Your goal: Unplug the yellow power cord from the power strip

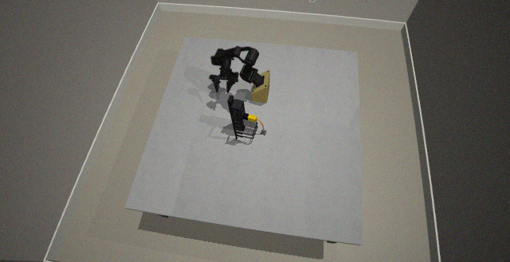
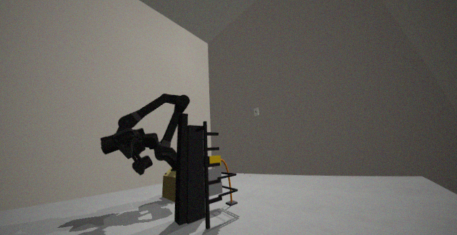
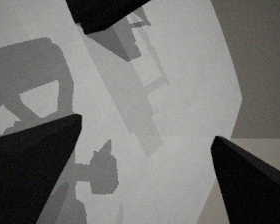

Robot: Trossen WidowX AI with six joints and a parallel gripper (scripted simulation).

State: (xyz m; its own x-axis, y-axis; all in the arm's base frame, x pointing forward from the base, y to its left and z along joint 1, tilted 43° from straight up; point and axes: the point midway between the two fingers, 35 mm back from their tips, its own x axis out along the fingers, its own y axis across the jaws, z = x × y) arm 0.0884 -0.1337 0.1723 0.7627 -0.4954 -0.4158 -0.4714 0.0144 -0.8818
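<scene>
Right now the yellow plug is 160 mm ahead of my gripper tip, 180 mm to the left of it and 10 mm above it.
</scene>
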